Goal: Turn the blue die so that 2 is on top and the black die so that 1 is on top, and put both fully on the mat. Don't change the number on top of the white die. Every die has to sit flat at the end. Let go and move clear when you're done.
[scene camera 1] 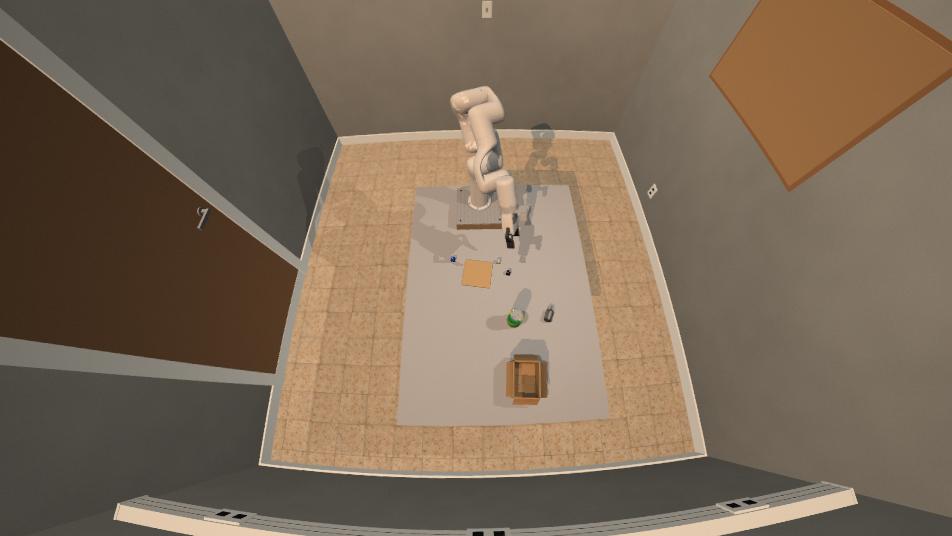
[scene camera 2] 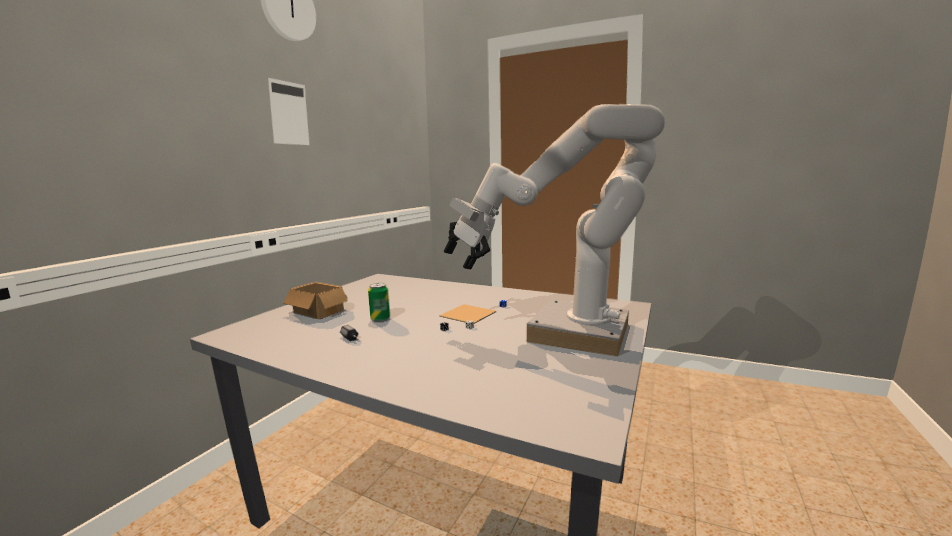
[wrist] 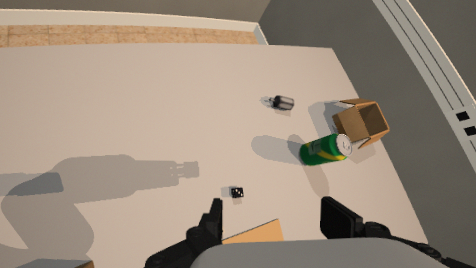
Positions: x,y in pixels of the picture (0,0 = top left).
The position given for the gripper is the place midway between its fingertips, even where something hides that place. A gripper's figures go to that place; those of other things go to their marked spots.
Labels:
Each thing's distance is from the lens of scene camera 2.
gripper (scene camera 2: pixel 456 260): 1.15 m
cardboard box (scene camera 2: pixel 318 304): 1.43 m
green can (scene camera 2: pixel 378 295): 1.31 m

